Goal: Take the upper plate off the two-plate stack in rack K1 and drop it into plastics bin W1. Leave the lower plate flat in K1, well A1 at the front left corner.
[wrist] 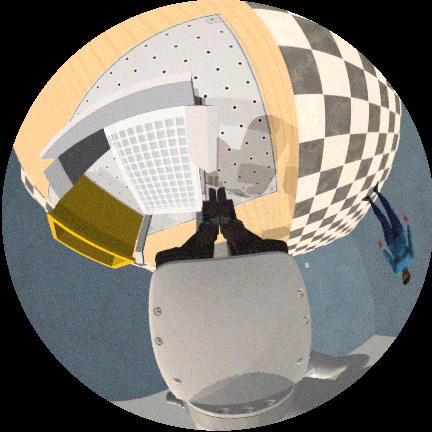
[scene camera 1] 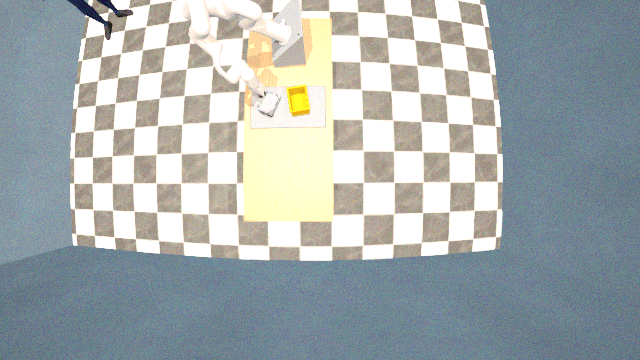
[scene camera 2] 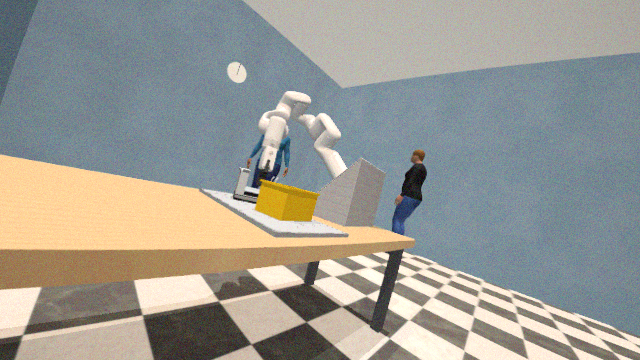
In view: a gridded plate (wrist: 150,149).
